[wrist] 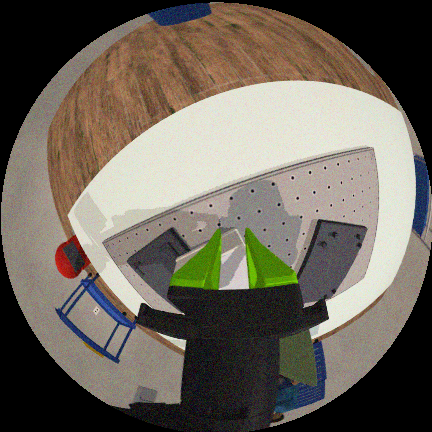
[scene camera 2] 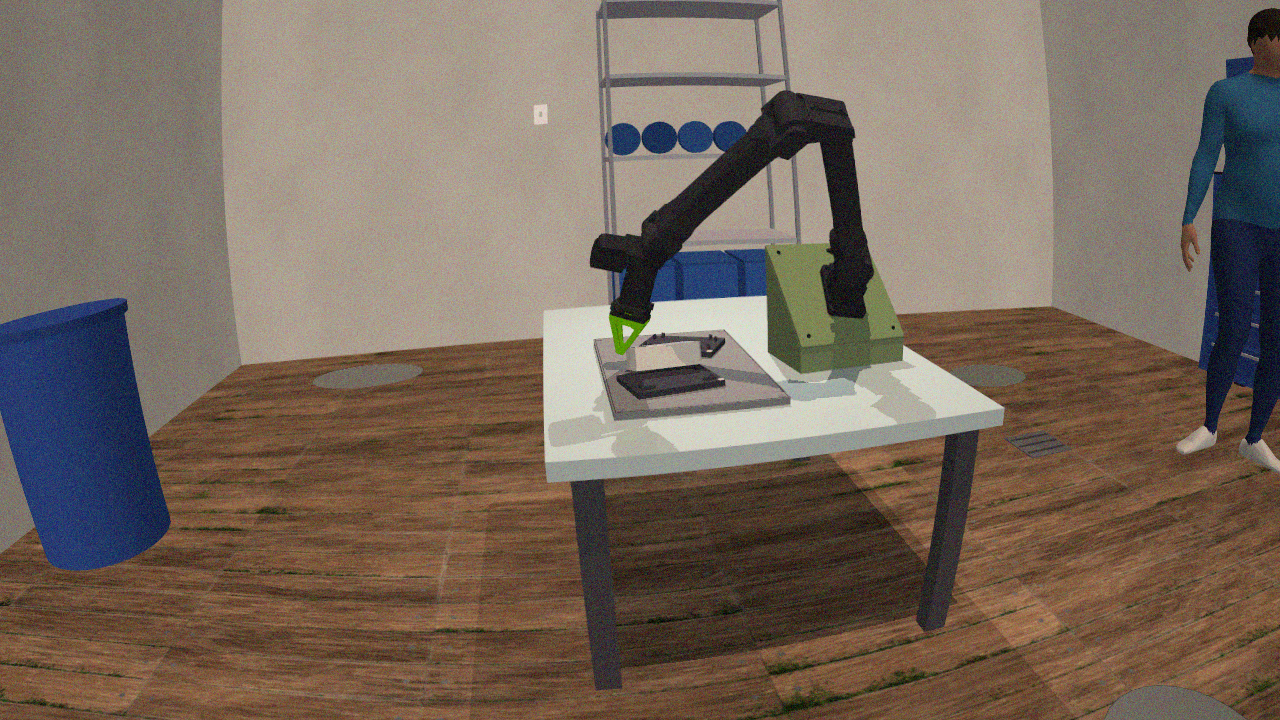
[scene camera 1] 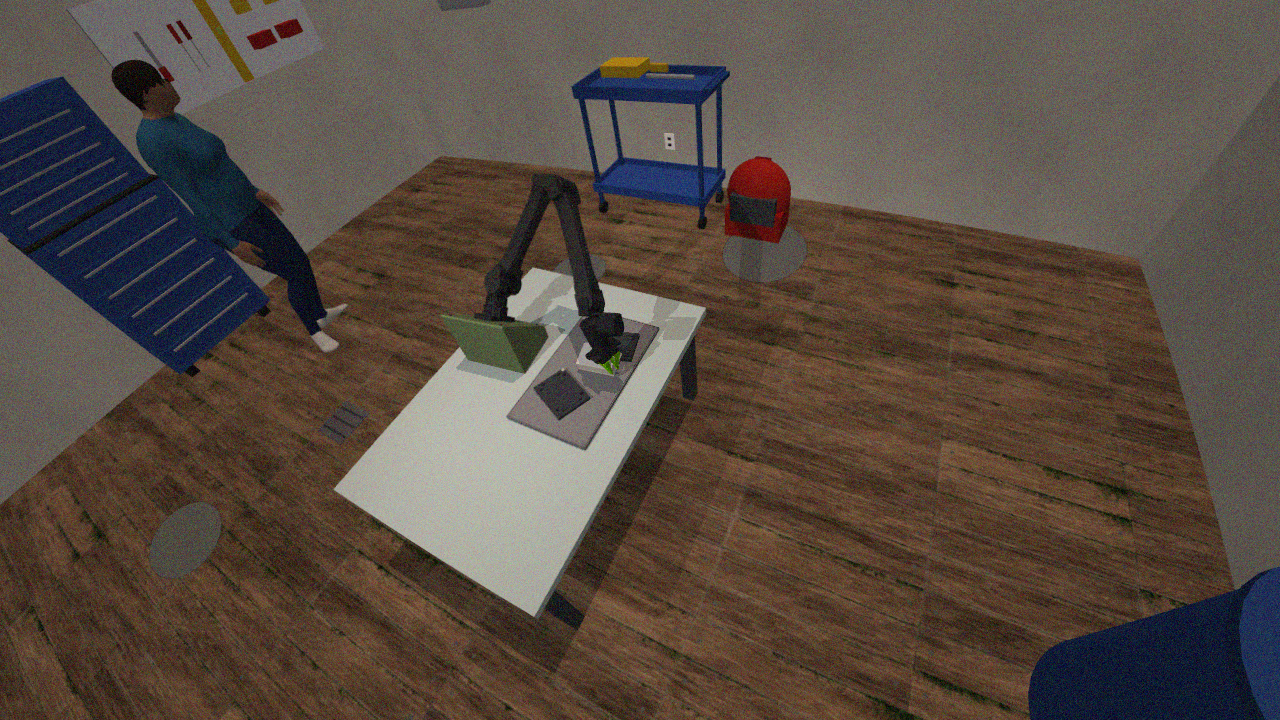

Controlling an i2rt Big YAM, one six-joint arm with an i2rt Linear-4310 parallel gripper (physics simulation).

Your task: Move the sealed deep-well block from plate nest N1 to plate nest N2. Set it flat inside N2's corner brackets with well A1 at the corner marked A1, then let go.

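Observation:
The pale deep-well block sits at nest N1, at the far end of the grey perforated board. It looks slightly askew, and one edge shows past the left finger in the wrist view. My gripper is down at the block's end. Its green fingers stand close together with the block's pale body between them. Nest N2 is a dark empty plate beside it. I cannot read the A1 mark.
The board lies on a white table. The arm's green mount stands beside the board. A person stands off to one side. A blue cart, a red object and a blue barrel stand on the floor.

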